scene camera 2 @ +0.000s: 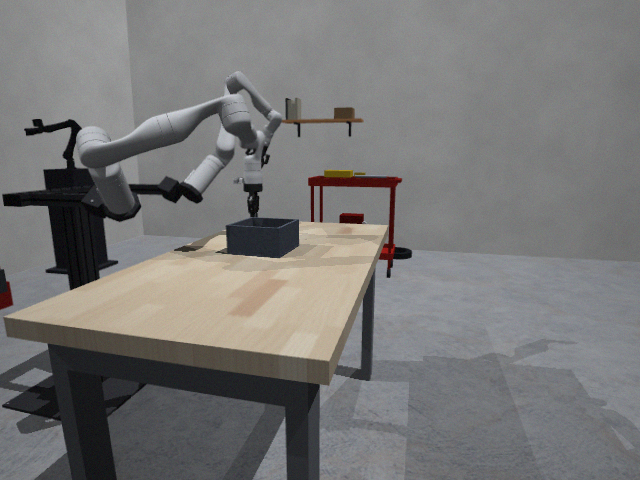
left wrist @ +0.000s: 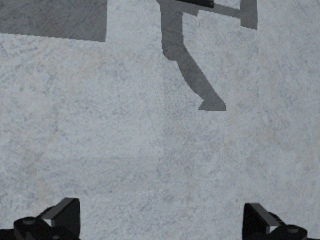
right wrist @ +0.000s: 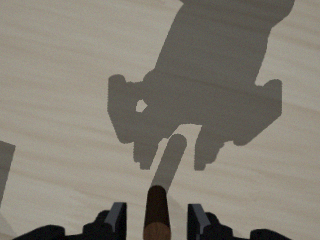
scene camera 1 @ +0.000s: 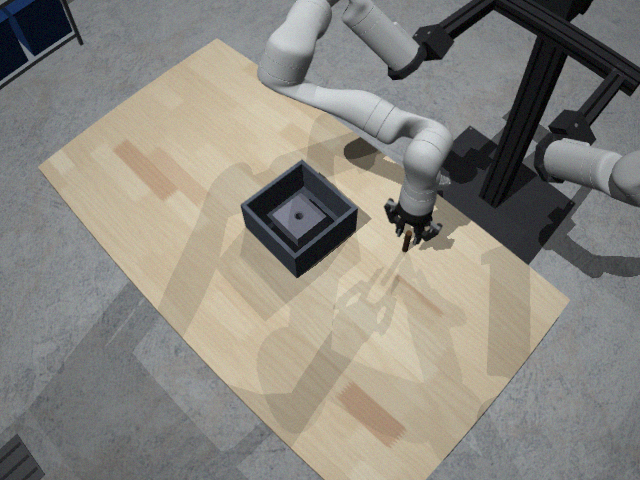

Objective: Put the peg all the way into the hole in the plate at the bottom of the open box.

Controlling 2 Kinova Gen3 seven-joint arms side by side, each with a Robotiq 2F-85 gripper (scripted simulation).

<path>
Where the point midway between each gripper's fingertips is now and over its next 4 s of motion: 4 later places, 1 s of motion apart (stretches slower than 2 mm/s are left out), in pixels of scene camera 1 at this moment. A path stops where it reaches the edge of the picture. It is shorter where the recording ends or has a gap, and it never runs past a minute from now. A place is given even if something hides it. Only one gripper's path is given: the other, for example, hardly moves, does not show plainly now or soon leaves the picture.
My right gripper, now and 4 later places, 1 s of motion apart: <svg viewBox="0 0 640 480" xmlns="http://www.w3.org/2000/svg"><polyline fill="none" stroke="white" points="407,238 413,214 378,208 297,187 298,198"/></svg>
</path>
